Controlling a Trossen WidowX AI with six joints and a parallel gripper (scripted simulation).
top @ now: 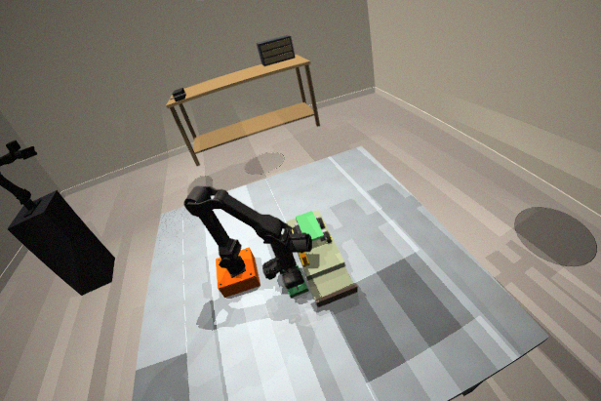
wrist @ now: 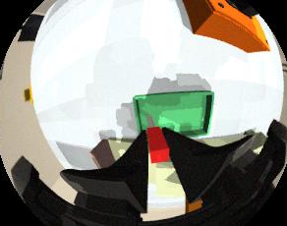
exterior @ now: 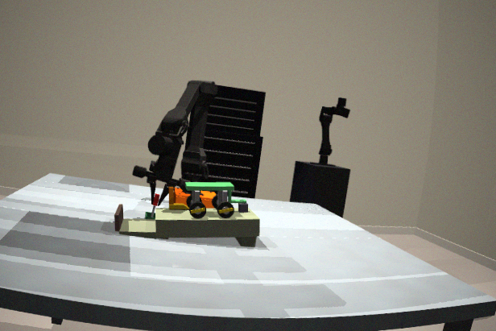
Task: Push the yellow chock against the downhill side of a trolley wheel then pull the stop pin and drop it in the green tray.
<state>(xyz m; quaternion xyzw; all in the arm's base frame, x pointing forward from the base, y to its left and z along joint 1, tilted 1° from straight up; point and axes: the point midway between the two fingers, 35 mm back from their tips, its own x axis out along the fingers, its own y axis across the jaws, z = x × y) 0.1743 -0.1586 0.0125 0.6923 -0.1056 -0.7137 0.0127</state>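
The green tray is 30 mm to the left of my gripper tip and 60 mm below it. The rest, counted from my gripper tip: brown end stop (100 mm ahead, 120 mm to the right, 20 mm below); yellow chock (70 mm ahead, 60 mm to the left, 30 mm above); red-headed stop pin (right at my gripper tip).
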